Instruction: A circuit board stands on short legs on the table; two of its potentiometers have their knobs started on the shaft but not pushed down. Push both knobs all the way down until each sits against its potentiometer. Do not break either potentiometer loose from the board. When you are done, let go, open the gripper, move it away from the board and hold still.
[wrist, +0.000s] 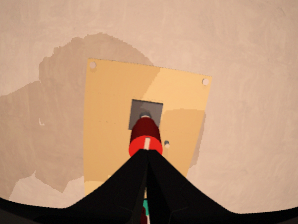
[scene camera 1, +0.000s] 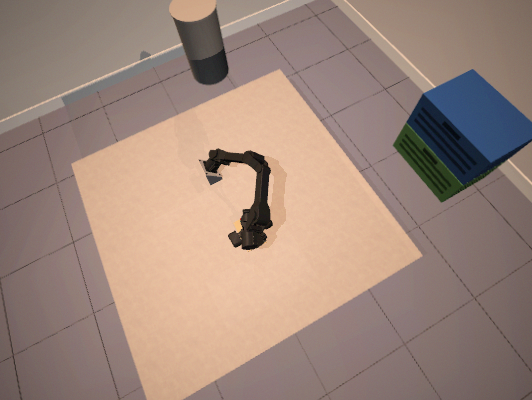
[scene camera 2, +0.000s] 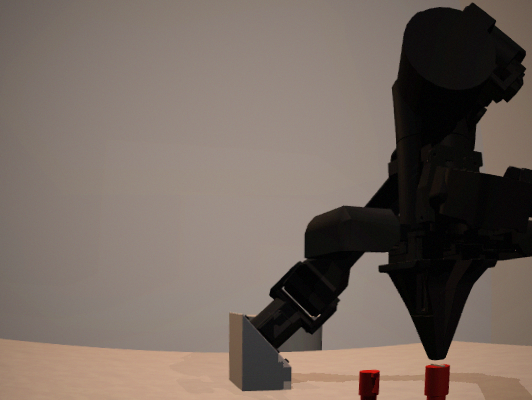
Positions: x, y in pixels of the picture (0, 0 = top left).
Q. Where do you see a red knob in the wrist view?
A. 145, 134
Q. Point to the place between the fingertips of my gripper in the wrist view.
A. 146, 156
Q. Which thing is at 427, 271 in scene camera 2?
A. My gripper.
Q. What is my gripper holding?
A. Nothing.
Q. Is my gripper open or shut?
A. Shut.
